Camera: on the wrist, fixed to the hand. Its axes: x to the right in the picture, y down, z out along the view.
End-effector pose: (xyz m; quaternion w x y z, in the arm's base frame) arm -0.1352 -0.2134 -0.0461 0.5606 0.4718 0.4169 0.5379
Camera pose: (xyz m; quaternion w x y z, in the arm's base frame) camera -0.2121 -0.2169 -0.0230 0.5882 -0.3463 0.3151 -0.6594
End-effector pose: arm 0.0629 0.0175 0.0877 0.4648 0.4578 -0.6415 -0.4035
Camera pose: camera 0.1234 0.0289 0.1394 0.5332 -0.5113 -0.4059 0.5381
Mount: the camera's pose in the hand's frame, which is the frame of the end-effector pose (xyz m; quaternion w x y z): -0.0082 0.0388 -0.0699 0.0570 0.0272 0.1934 0.9791
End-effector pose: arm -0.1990 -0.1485 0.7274 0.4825 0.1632 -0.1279 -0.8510
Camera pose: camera -0.1368 -0.1651 0.6793 0.8810 0.0618 -0.0969 0.4589
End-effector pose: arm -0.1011 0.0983 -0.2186 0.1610 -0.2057 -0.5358 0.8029
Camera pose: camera -0.0603 0.1354 -0.2771 0.6677 0.6872 -0.2238 -0.1782
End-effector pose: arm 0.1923 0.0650 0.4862 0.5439 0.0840 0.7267 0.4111
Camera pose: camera 0.1228 0.0501 0.5238 0.5143 -0.6516 -0.0755 -0.5524
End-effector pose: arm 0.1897 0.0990 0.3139 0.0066 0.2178 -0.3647 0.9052
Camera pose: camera 0.1633 0.1181 0.2404 0.8213 0.5196 0.2081 -0.1101
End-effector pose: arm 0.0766 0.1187 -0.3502 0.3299 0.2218 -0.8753 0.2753
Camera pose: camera 0.0919 0.1934 -0.3249 0.0875 0.8886 0.1958 -0.4054
